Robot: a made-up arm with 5 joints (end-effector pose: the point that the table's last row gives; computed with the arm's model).
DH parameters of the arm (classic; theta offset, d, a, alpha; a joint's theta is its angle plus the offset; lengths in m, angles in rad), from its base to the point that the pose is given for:
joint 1: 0 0.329 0 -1.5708
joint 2: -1.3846 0 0.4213 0
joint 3: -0.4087 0 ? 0
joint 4: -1.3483 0 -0.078 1.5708
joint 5: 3.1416 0.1 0 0
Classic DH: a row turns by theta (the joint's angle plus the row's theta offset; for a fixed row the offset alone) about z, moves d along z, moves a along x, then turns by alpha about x.
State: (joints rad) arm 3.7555 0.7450 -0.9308 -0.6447 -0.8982
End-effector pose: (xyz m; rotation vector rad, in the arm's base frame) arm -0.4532 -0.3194 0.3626 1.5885 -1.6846 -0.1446
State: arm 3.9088 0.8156 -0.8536 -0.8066 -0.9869
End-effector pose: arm -0.3886 -0.3747 0.3290 1.7681 -1.4704 -0.1133
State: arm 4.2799 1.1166 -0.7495 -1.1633 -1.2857
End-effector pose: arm -0.2094 -0.4536 0.2021 2.1971 -0.8240 -0.0727
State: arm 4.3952 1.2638 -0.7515 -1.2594 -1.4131
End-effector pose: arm -0.1493 -0.4548 0.1423 2.3286 -0.5635 -0.0748
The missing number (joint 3, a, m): -0.2266
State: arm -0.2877 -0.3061 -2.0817 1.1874 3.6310
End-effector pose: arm 0.1782 -0.0527 0.9792 0.7363 1.7986 0.1339
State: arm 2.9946 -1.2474 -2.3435 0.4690 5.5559
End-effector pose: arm 0.5785 -0.0857 0.8134 0.0058 -0.0195 -0.8742
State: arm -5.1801 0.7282 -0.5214 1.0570 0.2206
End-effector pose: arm 0.1197 0.2370 0.2550 1.8782 0.8871 -1.1995
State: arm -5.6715 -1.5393 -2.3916 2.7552 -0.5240
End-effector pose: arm -0.3939 -0.2763 0.5737 -2.1705 -1.3846 -1.7142
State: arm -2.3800 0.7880 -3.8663 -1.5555 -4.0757
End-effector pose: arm -0.1497 -0.1427 0.7195 1.3567 1.5377 2.2102
